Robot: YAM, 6 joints.
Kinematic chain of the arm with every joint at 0, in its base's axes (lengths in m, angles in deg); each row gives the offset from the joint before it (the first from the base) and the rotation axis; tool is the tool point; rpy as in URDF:
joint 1: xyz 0 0 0.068 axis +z
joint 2: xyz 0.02 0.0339 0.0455 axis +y
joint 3: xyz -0.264 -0.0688 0 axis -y
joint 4: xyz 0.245 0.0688 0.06 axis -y
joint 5: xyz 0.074 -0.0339 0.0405 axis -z
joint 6: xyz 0.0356 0 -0.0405 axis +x
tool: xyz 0 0 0 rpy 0 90 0
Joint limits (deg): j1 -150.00..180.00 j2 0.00..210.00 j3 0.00..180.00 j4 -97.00..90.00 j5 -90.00..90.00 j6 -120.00..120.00
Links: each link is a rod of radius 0.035 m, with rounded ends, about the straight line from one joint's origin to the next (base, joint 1, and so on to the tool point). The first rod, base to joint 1, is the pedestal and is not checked.
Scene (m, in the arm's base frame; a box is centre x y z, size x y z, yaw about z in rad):
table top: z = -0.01
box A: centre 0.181 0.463 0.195 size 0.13 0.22 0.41 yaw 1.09
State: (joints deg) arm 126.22 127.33 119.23 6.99 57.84 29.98
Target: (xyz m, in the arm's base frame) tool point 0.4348 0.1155 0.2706
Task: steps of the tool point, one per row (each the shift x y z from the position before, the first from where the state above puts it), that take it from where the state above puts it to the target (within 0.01 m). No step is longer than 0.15 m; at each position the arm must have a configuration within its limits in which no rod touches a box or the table.
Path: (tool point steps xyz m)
1: 0.1313 0.0313 0.0558
2: 0.1283 -0.0113 0.0521
3: 0.1110 -0.0491 0.0474
4: 0.0823 -0.0775 0.0424
5: 0.0903 -0.0122 -0.0653
6: 0.0816 -0.0449 -0.0691
7: 0.0617 -0.0719 -0.0703
8: 0.0336 -0.0895 -0.0689

